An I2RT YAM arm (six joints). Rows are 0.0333 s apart.
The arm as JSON. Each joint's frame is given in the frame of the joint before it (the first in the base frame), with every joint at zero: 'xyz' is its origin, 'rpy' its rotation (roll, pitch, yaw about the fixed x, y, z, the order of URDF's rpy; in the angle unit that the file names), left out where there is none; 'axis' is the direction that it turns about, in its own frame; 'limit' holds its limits. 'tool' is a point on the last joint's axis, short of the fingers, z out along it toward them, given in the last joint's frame.
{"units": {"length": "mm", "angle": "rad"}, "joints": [
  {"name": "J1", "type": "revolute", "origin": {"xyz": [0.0, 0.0, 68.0]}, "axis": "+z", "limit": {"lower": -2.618, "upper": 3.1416}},
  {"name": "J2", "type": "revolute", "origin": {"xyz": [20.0, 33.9, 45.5]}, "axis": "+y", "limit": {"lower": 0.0, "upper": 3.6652}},
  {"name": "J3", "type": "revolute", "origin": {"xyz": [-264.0, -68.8, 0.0]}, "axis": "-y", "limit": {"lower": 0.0, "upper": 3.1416}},
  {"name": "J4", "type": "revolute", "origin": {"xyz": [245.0, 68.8, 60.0]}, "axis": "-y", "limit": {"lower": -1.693, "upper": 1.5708}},
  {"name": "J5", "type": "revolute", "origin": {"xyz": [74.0, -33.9, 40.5]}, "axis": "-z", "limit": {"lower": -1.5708, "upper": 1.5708}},
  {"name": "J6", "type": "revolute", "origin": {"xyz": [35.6, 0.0, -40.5]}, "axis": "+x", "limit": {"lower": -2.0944, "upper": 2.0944}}
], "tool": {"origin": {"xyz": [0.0, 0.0, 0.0], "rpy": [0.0, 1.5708, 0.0]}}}
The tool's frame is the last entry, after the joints.
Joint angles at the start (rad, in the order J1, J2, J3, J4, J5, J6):
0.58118, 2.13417, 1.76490, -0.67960, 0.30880, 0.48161
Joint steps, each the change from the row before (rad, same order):
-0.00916, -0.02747, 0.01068, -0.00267, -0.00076, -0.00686
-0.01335, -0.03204, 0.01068, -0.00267, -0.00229, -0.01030
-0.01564, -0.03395, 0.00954, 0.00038, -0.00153, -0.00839
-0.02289, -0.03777, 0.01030, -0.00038, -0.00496, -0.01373
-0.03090, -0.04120, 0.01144, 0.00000, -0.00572, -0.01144
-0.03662, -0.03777, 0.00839, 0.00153, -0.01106, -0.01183
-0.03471, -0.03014, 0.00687, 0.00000, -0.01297, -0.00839
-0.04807, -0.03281, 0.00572, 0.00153, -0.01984, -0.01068
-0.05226, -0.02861, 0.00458, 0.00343, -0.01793, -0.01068
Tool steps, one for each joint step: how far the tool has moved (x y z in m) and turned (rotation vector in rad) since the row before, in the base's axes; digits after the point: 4 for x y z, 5 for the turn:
0.0007, -0.0046, 0.0153, 0.01594, -0.02947, -0.00316
0.0006, -0.0068, 0.0173, 0.01688, -0.03303, -0.00387
0.0004, -0.0081, 0.0179, 0.01875, -0.03701, -0.00823
0.0006, -0.0115, 0.0196, 0.01849, -0.03971, -0.00951
0.0006, -0.0153, 0.0213, 0.02134, -0.04453, -0.01888
0.0007, -0.0173, 0.0187, 0.02022, -0.03945, -0.02077
0.0003, -0.0160, 0.0147, 0.01748, -0.03017, -0.01975
0.0006, -0.0213, 0.0153, 0.01932, -0.03238, -0.02636
0.0006, -0.0225, 0.0132, 0.01462, -0.03096, -0.03181

